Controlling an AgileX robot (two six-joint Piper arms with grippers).
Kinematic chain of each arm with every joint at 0, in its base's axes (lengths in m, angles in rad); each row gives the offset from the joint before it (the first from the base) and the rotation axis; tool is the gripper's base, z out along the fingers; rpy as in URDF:
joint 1: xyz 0 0 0.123 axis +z
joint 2: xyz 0 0 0 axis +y
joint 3: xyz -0.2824 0 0.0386 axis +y
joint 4: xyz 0.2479 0 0.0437 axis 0.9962 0 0.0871
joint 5: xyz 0 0 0 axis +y
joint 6: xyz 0.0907 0 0.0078 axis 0.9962 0 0.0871
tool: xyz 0 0 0 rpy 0 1.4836 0
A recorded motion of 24 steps. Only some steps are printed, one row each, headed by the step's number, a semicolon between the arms.
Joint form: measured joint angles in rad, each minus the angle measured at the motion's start. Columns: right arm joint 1, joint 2, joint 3, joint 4, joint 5, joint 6; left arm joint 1, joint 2, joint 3, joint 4, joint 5, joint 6.
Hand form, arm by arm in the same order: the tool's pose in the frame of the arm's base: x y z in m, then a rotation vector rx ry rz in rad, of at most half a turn. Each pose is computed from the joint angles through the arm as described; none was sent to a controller.
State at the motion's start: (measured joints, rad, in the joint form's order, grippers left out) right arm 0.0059 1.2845 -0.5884 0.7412 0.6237 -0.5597; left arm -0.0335 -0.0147 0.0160 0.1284 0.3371 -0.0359
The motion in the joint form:
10: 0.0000 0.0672 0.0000 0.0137 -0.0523 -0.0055; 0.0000 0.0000 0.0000 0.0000 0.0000 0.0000
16: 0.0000 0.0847 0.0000 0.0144 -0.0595 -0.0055; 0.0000 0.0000 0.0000 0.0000 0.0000 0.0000
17: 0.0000 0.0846 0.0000 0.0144 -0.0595 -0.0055; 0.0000 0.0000 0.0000 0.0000 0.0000 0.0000
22: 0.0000 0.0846 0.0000 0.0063 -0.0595 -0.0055; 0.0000 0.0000 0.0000 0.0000 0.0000 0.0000
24: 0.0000 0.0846 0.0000 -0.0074 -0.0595 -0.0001; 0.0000 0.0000 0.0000 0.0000 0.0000 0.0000
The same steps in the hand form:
10: 0.2226 0.0351 0.1913 0.0121 2.6596 0.5437; 0.0532 0.0021 0.1783 0.0781 1.8182 0.0752
16: 0.2243 0.0348 0.1875 0.0204 2.6716 0.5404; 0.0532 0.0021 0.1783 0.0781 1.8182 0.0752
17: 0.2243 0.0348 0.1875 0.0203 2.6715 0.5404; 0.0532 0.0021 0.1783 0.0781 1.8182 0.0752
22: 0.2241 0.0345 0.1873 0.0116 2.6738 0.5337; 0.0532 0.0021 0.1783 0.0781 1.8182 0.0752
24: 0.2239 0.0340 0.1870 0.0041 2.6785 0.5240; 0.0532 0.0021 0.1783 0.0781 1.8182 0.0752

